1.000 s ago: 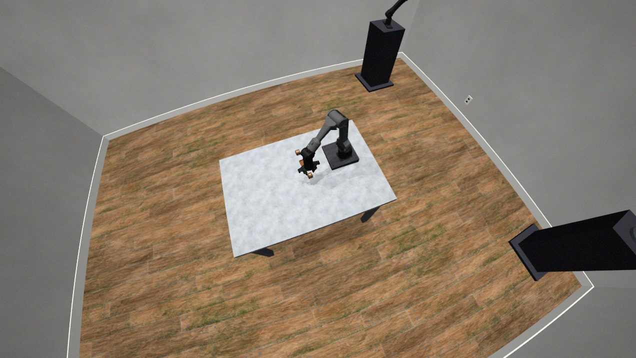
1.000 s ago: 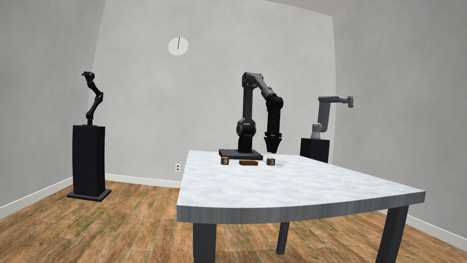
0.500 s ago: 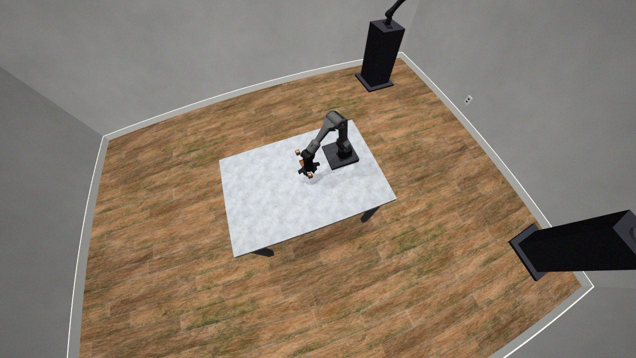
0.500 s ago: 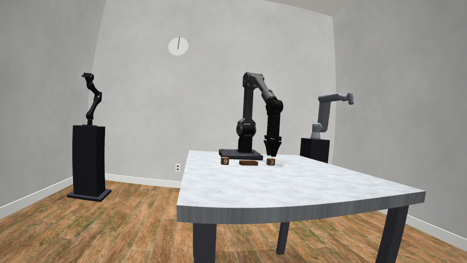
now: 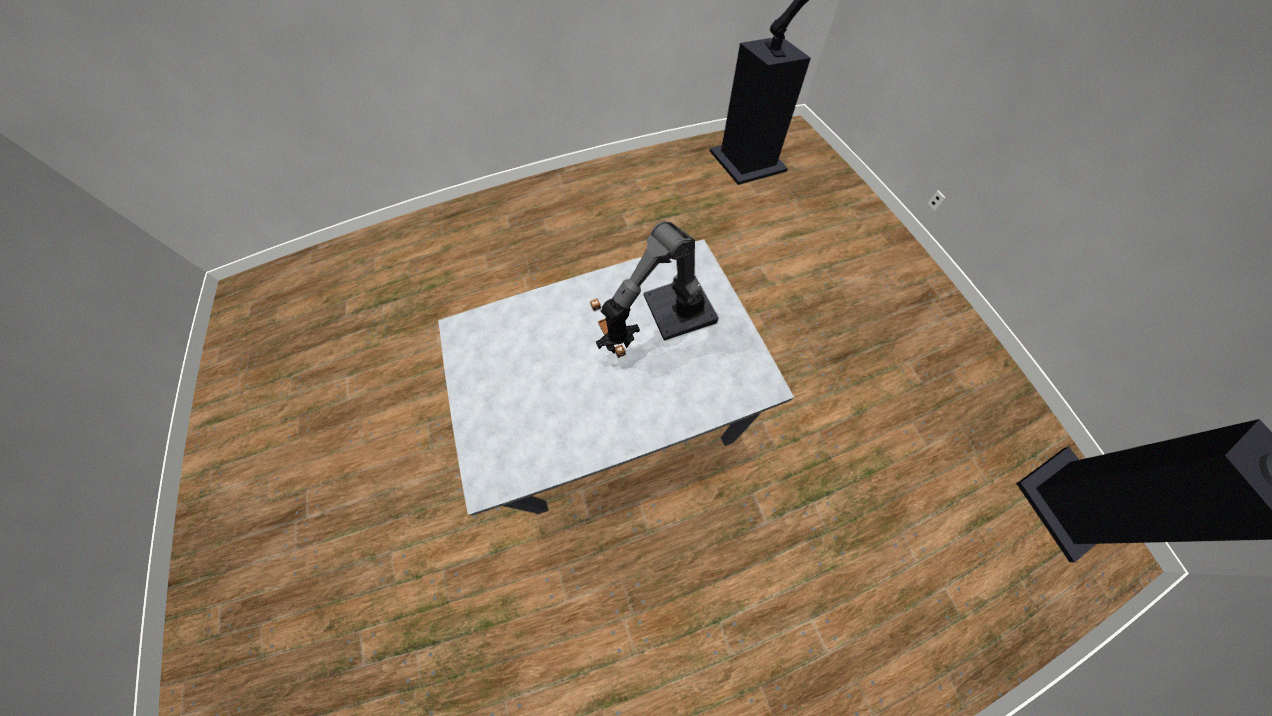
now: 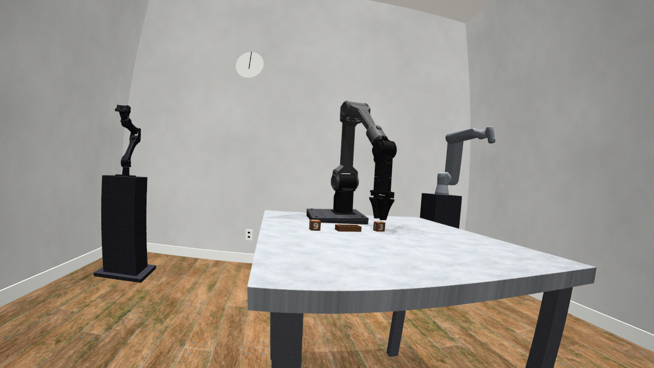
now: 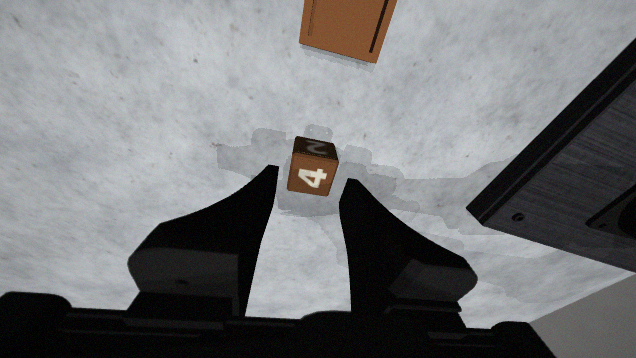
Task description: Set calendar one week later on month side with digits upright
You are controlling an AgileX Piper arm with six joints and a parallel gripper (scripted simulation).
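Right now the brown cube is 3 cm below my hand. The rest, counted from my hand: tray 11 cm to the right, 3 cm below.
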